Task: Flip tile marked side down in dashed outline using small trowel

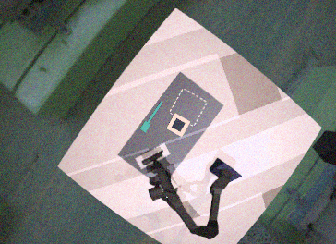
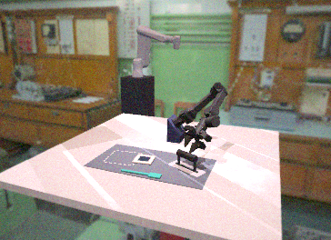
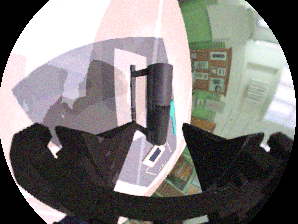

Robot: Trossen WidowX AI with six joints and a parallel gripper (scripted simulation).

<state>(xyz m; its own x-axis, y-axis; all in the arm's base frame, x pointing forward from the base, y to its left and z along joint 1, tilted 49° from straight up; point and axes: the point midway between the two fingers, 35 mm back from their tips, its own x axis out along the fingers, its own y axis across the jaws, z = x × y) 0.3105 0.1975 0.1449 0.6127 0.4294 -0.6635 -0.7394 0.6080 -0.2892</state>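
Right now my gripper tip is 5 cm above the small trowel, 2 cm short of it and 1 cm to the left of it. Also, from my gripper tip: tile 24 cm to the right, 8 cm below, 5 cm ahead; then teal trowel 19 cm ahead, 14 cm to the right, 9 cm below; then grey mat 18 cm to the right, 11 cm below, 6 cm ahead.
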